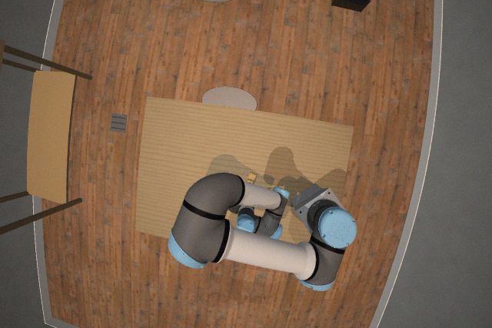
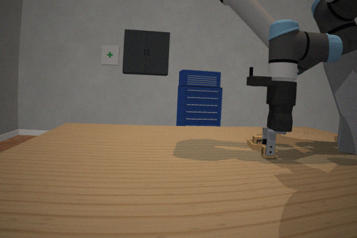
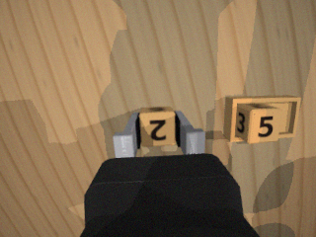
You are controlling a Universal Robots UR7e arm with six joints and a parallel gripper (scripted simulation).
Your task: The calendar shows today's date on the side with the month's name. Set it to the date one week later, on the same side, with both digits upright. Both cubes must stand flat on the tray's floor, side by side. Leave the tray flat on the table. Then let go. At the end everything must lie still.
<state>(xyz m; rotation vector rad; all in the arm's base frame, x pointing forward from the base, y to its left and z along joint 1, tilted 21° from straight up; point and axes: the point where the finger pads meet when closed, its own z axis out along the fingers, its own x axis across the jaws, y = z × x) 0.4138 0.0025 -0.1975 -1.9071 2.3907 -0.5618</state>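
My hand is 10 mm above the wooden date cube. The rest, counted from my hand: wooden calendar tray 30 mm behind, 100 mm to the right, 20 mm below.
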